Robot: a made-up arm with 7 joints. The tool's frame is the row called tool. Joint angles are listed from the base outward. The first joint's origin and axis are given. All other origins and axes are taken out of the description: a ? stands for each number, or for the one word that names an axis. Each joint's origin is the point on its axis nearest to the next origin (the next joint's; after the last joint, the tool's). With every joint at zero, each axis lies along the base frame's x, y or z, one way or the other. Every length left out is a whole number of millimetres.
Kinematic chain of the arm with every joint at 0, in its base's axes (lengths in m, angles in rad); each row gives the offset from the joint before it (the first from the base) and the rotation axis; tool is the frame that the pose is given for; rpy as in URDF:
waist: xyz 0 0 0.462 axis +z
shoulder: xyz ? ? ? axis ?
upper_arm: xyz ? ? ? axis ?
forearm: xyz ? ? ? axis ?
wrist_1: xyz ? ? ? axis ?
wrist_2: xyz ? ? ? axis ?
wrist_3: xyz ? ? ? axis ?
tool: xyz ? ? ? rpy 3.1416 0 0
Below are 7 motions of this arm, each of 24 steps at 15 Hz.
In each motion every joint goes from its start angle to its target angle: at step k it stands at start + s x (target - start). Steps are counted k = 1, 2, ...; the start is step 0. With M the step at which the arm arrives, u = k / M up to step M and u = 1 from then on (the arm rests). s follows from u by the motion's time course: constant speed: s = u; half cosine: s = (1 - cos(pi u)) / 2; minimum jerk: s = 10 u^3 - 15 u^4 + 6 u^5.
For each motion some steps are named. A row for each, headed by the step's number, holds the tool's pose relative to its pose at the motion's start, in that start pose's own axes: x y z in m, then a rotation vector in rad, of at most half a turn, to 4 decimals.
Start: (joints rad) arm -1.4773 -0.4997 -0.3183 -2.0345 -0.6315 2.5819 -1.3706
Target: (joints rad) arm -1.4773 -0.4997 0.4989 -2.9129 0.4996 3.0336 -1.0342
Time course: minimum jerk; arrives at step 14
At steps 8, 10, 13, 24:
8: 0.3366 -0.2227 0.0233 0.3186 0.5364 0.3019
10: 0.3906 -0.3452 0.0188 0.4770 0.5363 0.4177
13: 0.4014 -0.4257 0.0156 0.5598 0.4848 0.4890
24: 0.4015 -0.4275 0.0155 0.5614 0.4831 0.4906

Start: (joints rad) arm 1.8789 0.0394 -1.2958 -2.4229 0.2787 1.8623 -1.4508
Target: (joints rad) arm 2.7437 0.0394 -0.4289 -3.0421 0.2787 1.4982 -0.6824
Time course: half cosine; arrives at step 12
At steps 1, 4, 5, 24:
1: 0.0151 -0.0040 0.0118 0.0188 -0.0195 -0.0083
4: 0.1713 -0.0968 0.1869 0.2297 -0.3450 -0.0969
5: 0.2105 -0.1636 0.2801 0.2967 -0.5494 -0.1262
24: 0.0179 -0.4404 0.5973 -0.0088 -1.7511 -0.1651

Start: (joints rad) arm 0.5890 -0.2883 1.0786 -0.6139 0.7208 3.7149 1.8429
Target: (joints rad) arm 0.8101 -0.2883 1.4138 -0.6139 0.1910 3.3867 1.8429
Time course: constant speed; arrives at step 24
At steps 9, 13, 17, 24:
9: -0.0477 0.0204 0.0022 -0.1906 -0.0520 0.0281
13: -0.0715 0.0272 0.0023 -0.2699 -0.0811 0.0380
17: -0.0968 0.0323 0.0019 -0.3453 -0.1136 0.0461
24: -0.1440 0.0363 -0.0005 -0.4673 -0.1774 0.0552

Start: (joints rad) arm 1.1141 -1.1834 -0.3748 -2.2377 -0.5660 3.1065 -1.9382
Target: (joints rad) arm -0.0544 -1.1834 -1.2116 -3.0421 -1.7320 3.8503 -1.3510
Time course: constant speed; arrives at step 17
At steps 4, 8, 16, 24:
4: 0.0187 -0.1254 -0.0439 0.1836 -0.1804 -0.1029
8: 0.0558 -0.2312 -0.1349 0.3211 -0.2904 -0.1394
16: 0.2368 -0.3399 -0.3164 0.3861 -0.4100 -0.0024
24: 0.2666 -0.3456 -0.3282 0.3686 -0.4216 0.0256

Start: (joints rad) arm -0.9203 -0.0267 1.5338 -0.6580 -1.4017 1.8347 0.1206
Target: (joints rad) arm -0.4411 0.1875 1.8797 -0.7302 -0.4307 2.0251 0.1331
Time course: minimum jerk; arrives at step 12
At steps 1, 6, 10, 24:
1: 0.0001 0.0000 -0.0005 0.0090 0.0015 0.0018
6: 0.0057 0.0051 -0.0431 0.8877 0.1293 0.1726
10: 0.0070 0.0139 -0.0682 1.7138 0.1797 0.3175
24: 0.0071 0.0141 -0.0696 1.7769 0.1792 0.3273

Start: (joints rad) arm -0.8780 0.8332 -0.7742 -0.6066 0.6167 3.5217 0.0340
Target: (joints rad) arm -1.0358 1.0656 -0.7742 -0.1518 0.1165 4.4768 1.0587
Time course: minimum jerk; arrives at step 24
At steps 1, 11, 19, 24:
1: 0.0000 -0.0001 -0.0001 0.0003 0.0008 0.0003
11: -0.0327 -0.0295 -0.0473 0.2982 0.4117 0.2279
19: -0.1006 -0.0305 -0.1024 0.9574 0.6540 0.5196
24: -0.1100 -0.0279 -0.1080 1.0563 0.6571 0.5528

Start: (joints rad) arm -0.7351 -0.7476 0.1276 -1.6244 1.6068 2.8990 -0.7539
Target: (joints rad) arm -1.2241 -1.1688 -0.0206 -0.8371 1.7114 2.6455 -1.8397
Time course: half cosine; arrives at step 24
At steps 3, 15, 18, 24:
3: 0.0176 -0.0203 -0.0140 0.0236 0.0348 -0.0620
15: 0.0806 -0.4474 -0.3405 0.2815 0.6630 -1.2565
18: 0.0147 -0.5552 -0.4277 0.3129 0.8303 -1.5758
24: -0.0726 -0.6430 -0.5013 0.3349 0.9887 -1.8654

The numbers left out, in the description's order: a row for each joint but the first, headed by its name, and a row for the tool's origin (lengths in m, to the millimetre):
shoulder: xyz 0 0 0, axis +y
upper_arm: xyz 0 0 0.499, axis +z
forearm: xyz 0.082 0 0, axis -y
wrist_1: xyz -0.116 0 0.54, axis +z
wrist_2: xyz 0 0 0, axis -y
wrist_3: xyz 0.105 0 0, axis -z
tool: xyz 0 0 0

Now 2 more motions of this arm.
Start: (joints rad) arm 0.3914 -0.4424 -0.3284 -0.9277 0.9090 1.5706 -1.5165
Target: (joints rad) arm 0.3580 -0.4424 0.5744 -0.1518 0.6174 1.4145 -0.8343
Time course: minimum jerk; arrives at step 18
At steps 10, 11, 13, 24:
10: 0.3183 -0.1711 -0.0635 0.0835 0.1868 -0.1685
11: 0.3451 -0.2076 -0.0929 0.0899 0.2315 -0.1819
13: 0.3709 -0.2665 -0.1495 0.1007 0.3153 -0.1927
24: 0.3741 -0.3108 -0.2010 0.1122 0.3932 -0.1899

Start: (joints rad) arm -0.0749 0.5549 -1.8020 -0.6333 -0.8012 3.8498 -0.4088
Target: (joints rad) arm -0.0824 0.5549 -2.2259 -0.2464 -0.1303 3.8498 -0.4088
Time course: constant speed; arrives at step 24
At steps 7, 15, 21, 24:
7: -0.0012 0.0686 -0.0043 -0.1565 -0.0231 -0.0124
15: 0.0172 0.1400 -0.0114 -0.3260 -0.0059 -0.0194
21: 0.0430 0.1858 -0.0175 -0.4406 0.0351 -0.0164
24: 0.0592 0.2055 -0.0206 -0.4925 0.0636 -0.0116

